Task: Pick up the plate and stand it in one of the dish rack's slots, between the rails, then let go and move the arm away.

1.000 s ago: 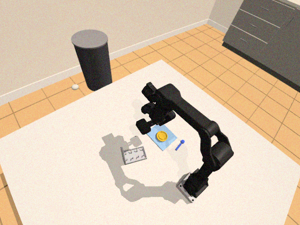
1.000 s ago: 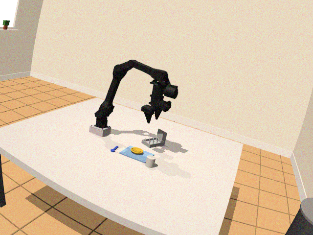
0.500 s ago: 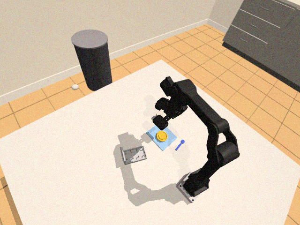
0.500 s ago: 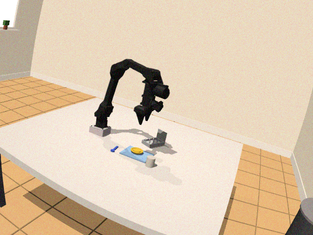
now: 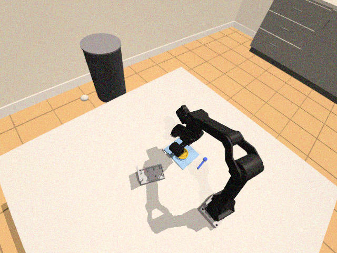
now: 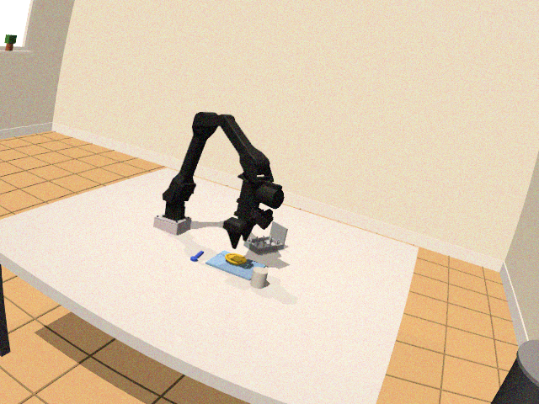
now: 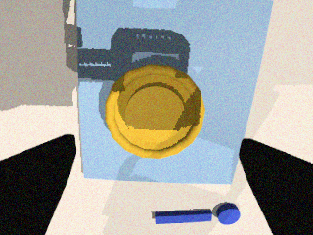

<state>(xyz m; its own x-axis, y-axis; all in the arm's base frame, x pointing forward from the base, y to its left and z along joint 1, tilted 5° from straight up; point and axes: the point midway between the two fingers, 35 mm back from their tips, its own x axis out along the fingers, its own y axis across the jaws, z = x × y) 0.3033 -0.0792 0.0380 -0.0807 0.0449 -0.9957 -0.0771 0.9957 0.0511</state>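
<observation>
Now: gripper tip 5 cm above the yellow plate. Also, from my gripper tip: white cup (11 cm ahead, 8 cm to the right, 4 cm below); blue spoon (11 cm behind, 6 cm to the right, 6 cm below); light blue mat (6 cm below, 1 cm to the right, 1 cm ahead).
</observation>
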